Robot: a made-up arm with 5 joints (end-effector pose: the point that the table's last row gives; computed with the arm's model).
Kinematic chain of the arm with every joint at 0, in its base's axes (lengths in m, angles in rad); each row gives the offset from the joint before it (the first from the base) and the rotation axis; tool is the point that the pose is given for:
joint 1: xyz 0 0 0.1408 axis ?
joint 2: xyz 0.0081 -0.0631 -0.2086 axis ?
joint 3: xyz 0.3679 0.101 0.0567 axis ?
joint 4: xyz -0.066 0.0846 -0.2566 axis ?
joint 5: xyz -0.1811 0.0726 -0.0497 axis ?
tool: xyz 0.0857 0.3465 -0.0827
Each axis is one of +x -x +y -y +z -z.
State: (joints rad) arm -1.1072 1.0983 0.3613 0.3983 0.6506
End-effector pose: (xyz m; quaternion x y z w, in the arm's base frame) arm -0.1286 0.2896 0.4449 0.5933 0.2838 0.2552 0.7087
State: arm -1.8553 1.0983 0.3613 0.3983 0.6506
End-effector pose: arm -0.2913 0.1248 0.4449 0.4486 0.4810 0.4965 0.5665
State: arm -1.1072 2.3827 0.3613 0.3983 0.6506
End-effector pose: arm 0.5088 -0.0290 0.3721 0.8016 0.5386 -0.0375 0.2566
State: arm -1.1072 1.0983 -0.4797 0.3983 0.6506
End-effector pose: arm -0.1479 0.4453 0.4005 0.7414 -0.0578 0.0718 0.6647
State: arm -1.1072 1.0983 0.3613 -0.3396 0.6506
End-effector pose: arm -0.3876 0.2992 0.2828 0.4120 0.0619 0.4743 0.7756
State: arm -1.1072 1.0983 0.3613 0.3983 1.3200
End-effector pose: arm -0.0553 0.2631 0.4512 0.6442 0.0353 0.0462 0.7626
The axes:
joint 1: -z
joint 2: +x
joint 3: +y
joint 4: +x
joint 5: -y

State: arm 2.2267 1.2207 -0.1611 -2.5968 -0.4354
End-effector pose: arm -0.0296 -0.2653 -0.4141 -0.0931 0.6247 -0.7625 0.1403
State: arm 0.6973 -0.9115 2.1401 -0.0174 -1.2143
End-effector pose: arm 0.6037 0.4423 -0.2172 -0.3430 -0.8271 0.3743 0.2412
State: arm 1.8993 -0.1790 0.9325 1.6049 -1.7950
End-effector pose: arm 0.1822 -0.3821 0.3085 0.9439 -0.1089 -0.0243 0.3108
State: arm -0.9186 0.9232 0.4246 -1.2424 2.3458
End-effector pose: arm -0.4655 0.2173 -0.0106 0.4773 -0.7138 0.3992 0.3214
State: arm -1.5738 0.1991 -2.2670 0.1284 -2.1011
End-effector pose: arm -0.5467 0.8243 0.0152 0.1058 -0.0178 0.7344 0.6701
